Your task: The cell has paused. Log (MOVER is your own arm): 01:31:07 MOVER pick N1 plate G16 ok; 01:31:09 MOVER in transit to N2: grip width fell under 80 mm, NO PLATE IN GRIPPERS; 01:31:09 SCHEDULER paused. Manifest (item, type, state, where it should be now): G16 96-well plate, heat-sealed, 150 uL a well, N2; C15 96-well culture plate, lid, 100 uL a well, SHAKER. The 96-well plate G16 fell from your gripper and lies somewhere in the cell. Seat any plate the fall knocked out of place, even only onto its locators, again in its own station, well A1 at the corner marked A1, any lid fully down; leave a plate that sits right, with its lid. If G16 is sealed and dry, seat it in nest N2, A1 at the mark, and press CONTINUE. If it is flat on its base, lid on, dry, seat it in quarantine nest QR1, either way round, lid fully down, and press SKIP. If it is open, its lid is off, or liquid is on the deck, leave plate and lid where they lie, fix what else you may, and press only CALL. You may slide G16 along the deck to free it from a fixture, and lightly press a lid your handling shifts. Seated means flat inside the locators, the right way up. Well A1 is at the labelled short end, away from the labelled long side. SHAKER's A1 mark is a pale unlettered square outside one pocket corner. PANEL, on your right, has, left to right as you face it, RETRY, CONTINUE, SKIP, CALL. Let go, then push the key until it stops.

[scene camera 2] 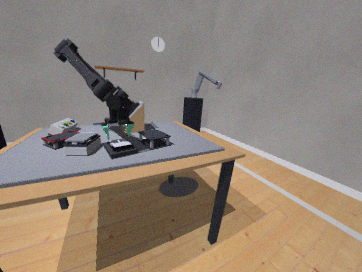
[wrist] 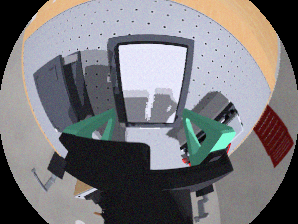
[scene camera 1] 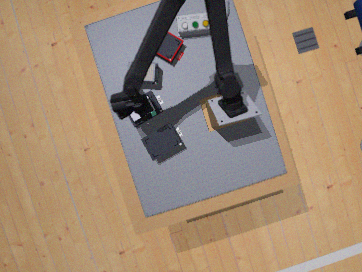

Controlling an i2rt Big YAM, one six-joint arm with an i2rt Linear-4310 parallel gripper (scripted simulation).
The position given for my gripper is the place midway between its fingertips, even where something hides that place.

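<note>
Wrist view: my gripper (wrist: 149, 112), plate G16 (wrist: 151, 73).
</note>
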